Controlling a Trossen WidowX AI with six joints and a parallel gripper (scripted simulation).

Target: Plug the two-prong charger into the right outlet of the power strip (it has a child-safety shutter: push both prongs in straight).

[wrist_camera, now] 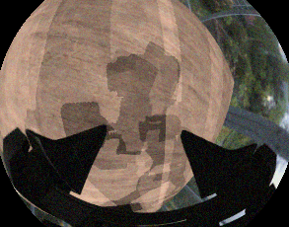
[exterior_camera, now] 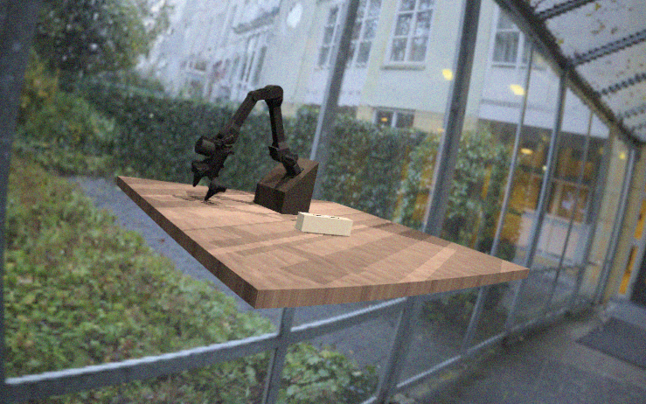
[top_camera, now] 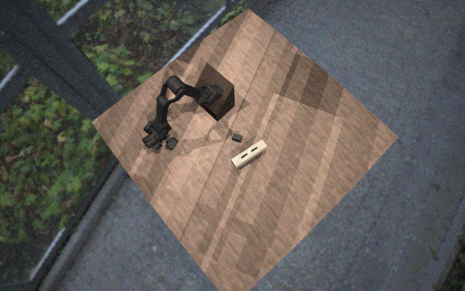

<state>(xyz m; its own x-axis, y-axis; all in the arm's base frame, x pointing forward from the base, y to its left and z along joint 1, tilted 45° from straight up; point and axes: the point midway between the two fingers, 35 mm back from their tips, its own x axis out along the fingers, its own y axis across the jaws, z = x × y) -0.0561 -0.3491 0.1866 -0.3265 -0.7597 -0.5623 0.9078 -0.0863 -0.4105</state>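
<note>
The two-prong charger is 31 cm ahead of my gripper tip and 32 cm to the left of it.
</note>
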